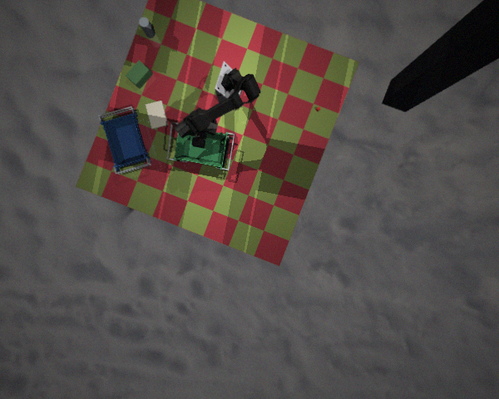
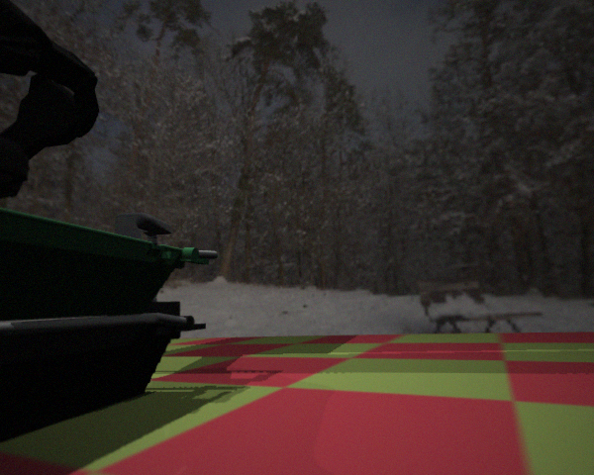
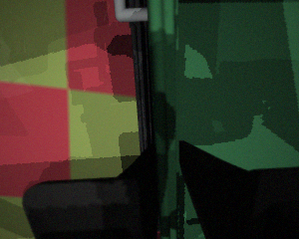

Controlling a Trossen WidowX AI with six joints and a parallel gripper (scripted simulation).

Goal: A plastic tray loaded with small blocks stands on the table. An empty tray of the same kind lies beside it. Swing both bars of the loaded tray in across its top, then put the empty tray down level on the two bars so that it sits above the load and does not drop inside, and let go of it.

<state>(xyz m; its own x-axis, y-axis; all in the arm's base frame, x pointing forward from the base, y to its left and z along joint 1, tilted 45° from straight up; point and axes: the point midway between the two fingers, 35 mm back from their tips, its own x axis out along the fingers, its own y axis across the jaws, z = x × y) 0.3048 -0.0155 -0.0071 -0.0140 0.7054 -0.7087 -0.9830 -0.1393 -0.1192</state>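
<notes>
My gripper tip is now 7 cm short of the green tray, 1 cm to the right of it and 2 cm below it. Also, from my gripper tip: cream block (3 cm behind, 34 cm to the right, 9 cm below); then green block (21 cm behind, 51 cm to the right, 7 cm below).
</notes>
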